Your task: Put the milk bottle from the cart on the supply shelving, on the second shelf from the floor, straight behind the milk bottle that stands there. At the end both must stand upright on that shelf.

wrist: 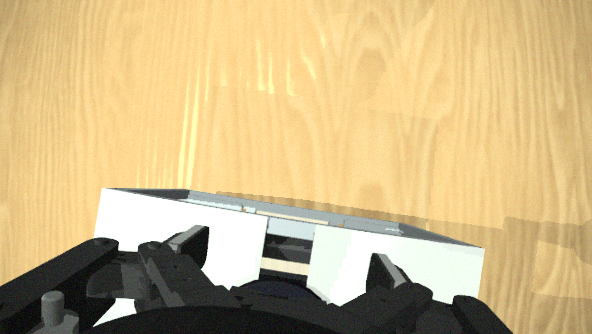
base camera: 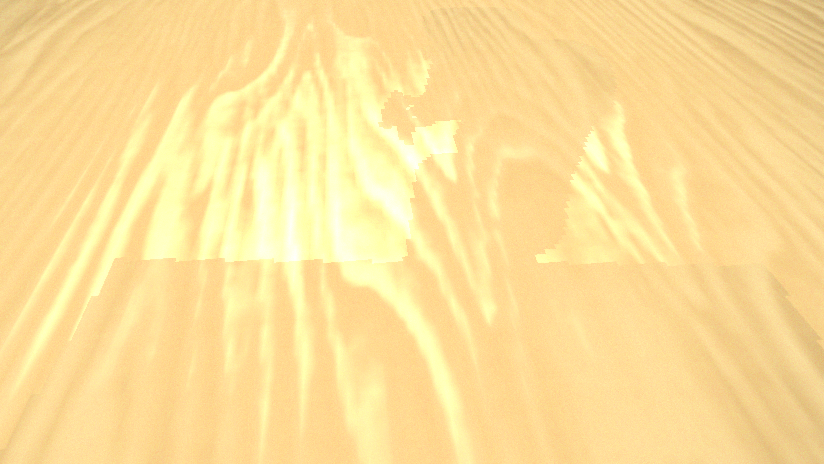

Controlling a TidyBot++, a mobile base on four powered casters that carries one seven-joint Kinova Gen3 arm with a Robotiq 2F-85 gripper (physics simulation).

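Frame: origin at the arm's base, x ahead, y left, z up, level; centimetres.
Seen in the pictures: gripper, between the fingertips: (wrist: 287, 257).
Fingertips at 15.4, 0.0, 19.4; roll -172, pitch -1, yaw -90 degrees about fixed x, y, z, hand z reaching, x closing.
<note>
A point is followed by its place in that frame, as x, y, z.
My gripper (wrist: 287, 257) @(15.4, 0.0, 19.4) is open in the wrist view, its two black fingers wide apart at the lower edge, with nothing held between them. It hangs above a white box-like body with an open top. The milk bottle, the cart, the supply shelving and the other milk bottle do not show in either view.
The white box-like body (wrist: 150, 215) @(12.8, 17.7, -1.4) spans the lower part of the wrist view, behind the fingers; it may be my own base. Wood-grain floor (base camera: 403, 345) @(33.2, -0.3, -39.7) (wrist: 320, 125) @(35.9, -3.5, -39.7) shows in both views, with bright reflections and shadows on it.
</note>
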